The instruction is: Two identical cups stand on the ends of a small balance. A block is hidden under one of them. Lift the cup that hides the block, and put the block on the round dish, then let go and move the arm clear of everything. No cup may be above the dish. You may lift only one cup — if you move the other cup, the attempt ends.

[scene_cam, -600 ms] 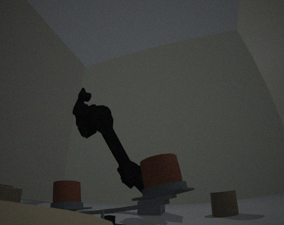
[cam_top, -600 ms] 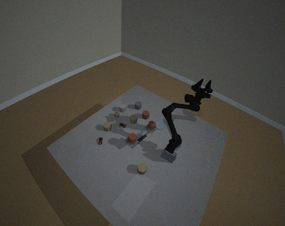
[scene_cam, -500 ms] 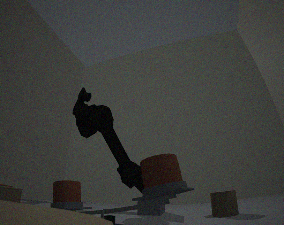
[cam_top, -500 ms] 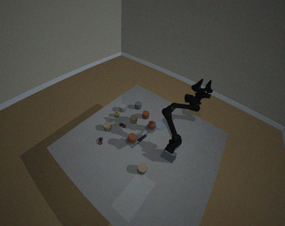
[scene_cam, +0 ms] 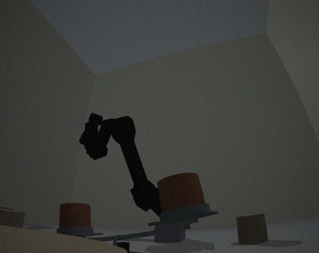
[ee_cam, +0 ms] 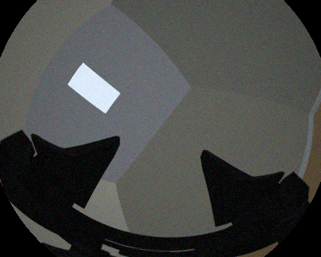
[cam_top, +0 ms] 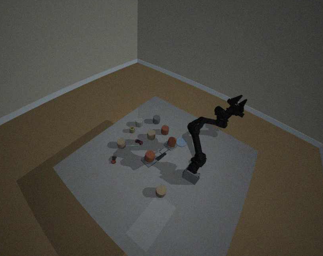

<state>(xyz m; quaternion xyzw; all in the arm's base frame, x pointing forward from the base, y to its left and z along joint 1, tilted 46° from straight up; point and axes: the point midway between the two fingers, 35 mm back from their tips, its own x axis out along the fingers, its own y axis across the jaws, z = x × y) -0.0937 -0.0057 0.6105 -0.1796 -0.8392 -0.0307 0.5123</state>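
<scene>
Right now my gripper tip is 31 cm short of the grey block, 34 cm to the right of it and 51 cm above it. Round my gripper tip: pale blue round dish 27 cm ahead, 23 cm to the left, 55 cm below.
</scene>
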